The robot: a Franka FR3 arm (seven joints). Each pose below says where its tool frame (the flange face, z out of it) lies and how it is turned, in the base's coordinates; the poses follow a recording.
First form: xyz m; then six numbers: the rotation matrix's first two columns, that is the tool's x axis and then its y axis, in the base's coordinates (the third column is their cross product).
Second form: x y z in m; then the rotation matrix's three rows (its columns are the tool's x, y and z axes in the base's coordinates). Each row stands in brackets. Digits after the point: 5 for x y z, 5 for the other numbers.
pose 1, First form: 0.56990 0.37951 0.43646 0.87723 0.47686 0.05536 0.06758 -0.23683 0.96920
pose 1, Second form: [0.56990 0.37951 0.43646], [[0.87723 0.06758 0.47528], [0.47686 -0.23683 -0.84647], [0.05536 0.96920 -0.23998]]
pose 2, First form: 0.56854 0.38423 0.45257 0.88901 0.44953 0.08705 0.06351 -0.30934 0.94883
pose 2, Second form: [0.56854 0.38423 0.45257], [[0.88901 0.06351 0.45346], [0.44953 -0.30934 -0.83799], [0.08705 0.94883 -0.30356]]
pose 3, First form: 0.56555 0.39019 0.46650 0.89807 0.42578 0.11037 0.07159 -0.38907 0.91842
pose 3, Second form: [0.56555 0.39019 0.46650], [[0.89807 0.07159 0.43399], [0.42578 -0.38907 -0.81690], [0.11037 0.91842 -0.37989]]
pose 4, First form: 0.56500 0.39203 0.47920 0.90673 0.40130 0.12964 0.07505 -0.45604 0.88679
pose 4, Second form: [0.56500 0.39203 0.47920], [[0.90673 0.07505 0.41499], [0.40130 -0.45604 -0.79435], [0.12964 0.88679 -0.44362]]
